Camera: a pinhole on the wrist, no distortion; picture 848 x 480 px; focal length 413.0 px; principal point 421.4 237.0 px. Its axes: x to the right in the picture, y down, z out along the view. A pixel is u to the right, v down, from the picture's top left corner.
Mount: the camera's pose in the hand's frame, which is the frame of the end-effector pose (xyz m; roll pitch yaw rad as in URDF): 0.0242 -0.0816 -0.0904 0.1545 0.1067 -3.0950
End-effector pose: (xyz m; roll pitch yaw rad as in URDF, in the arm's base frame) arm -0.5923 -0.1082 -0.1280 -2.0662 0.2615 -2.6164
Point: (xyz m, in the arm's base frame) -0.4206 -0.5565 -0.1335
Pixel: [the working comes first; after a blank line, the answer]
In the camera's frame: -0.0966 0.2326 0.4628

335.2 444.5
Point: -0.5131 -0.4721 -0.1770
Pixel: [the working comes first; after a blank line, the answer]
In the camera's frame: -0.1383 0.1361 0.3820

271.9 384.2
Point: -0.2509 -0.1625 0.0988
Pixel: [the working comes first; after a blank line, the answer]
In the camera's frame: 0.3242 0.1742 0.2229

outside the picture
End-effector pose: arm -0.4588 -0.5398 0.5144 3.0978 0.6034 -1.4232
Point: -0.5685 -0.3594 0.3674
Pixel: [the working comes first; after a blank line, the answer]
In the camera's frame: 0.0586 -0.1047 0.3537

489.8 114.7
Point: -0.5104 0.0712 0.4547
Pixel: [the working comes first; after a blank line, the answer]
In the camera's frame: 0.4381 0.0344 0.5355

759.2 263.5
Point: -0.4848 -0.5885 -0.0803
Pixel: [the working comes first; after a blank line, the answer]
In the camera's frame: -0.4110 0.0025 0.5209

95.6 239.0
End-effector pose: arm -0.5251 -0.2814 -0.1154 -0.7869 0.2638 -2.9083
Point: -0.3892 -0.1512 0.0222
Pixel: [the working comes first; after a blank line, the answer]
In the camera's frame: 0.2084 0.0560 0.1023

outside the picture
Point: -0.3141 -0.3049 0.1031
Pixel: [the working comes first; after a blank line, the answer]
In the camera's frame: 0.2444 0.0112 0.2825

778.6 253.3
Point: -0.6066 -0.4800 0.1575
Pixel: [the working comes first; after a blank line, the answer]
In the camera's frame: -0.0702 0.0704 0.4119

351.1 307.6
